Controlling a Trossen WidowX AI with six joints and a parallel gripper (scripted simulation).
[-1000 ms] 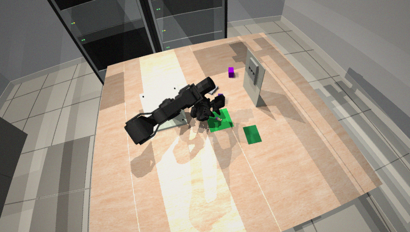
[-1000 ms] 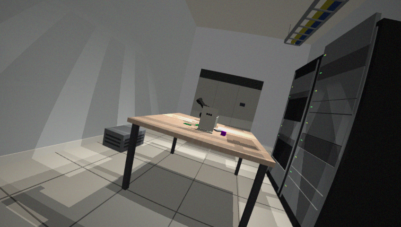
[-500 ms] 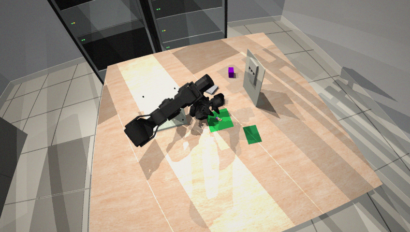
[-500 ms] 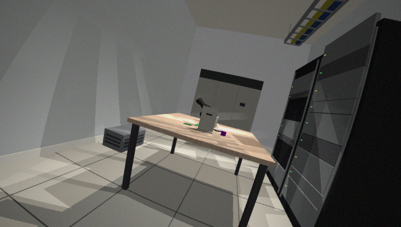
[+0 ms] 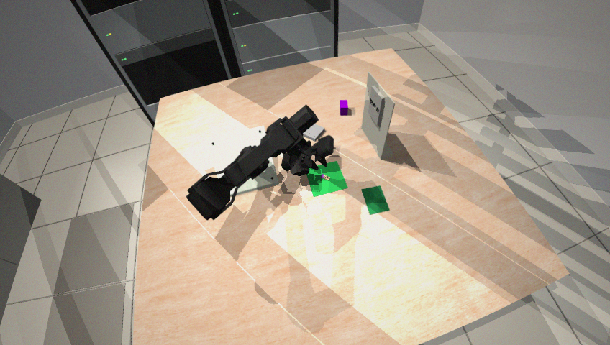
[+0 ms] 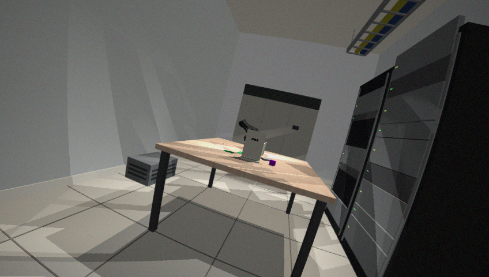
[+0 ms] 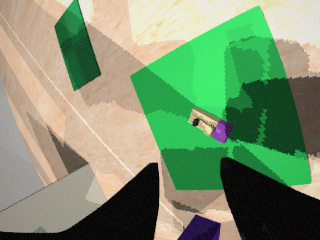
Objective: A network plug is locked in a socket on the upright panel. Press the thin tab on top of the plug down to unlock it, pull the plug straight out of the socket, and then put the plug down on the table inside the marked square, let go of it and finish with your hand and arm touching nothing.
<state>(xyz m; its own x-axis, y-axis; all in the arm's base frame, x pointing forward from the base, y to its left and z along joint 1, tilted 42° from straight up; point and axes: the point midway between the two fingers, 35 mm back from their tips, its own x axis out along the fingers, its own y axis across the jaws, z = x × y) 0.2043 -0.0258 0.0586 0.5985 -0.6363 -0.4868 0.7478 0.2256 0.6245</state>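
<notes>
Right now the network plug is 5 cm below my gripper tip, 1 cm to the right of it and 1 cm ahead of it. The rest, counted from my gripper tip: flat grey block 23 cm to the left, 5 cm below; upright grey panel 22 cm ahead, 11 cm to the left, 6 cm above; green marked square 6 cm below, 1 cm to the right, 1 cm ahead.
</notes>
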